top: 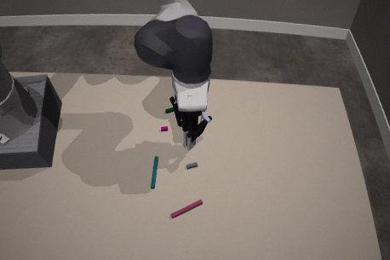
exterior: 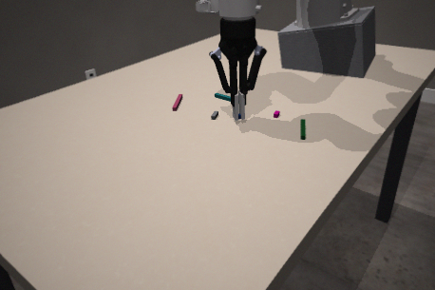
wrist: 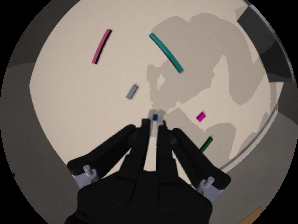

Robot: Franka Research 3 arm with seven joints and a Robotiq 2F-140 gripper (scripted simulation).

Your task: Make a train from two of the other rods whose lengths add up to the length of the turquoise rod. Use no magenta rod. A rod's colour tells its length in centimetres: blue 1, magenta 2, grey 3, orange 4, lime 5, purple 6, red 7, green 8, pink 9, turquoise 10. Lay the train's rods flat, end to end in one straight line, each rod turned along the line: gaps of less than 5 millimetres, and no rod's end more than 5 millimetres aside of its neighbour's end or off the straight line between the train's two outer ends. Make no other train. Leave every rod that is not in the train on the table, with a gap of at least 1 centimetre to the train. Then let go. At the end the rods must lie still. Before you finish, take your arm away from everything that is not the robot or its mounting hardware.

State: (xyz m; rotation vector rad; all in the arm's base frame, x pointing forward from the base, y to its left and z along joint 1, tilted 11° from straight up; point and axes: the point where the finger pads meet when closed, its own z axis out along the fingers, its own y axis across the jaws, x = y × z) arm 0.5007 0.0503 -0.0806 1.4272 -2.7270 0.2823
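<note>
My gripper is now 3 cm above the blue rod. Also, from my hand: turquoise rod: 9 cm behind, 10 cm to the right, 4 cm below; then magenta rod: 8 cm behind, 5 cm to the left, 4 cm below; then grey rod: 2 cm ahead, 6 cm to the right, 4 cm below.
</note>
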